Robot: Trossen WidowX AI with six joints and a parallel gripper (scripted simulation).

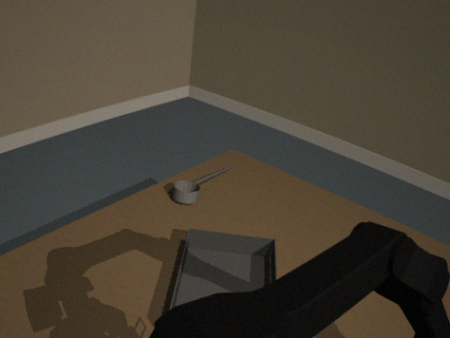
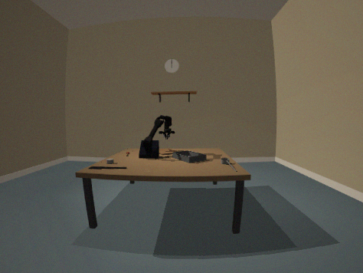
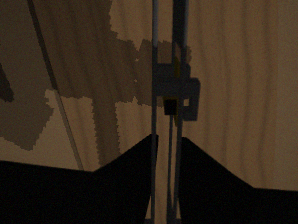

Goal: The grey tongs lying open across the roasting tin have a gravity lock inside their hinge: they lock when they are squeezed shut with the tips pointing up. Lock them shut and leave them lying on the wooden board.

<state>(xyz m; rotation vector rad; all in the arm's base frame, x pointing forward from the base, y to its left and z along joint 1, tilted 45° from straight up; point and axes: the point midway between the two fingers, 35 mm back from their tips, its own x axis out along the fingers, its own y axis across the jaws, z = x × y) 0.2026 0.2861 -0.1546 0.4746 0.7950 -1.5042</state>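
Now: the yellow piece 10 mm ahead of my gripper tip, 40 mm to the right of it and 40 mm above it. From my gripper tip the other things lie so: wooden board 10 mm behind, 40 mm to the left, 150 mm below; grey roasting tin 220 mm ahead, 420 mm to the right, 130 mm below; red thing 460 mm behind, 100 mm to the right, 150 mm below.
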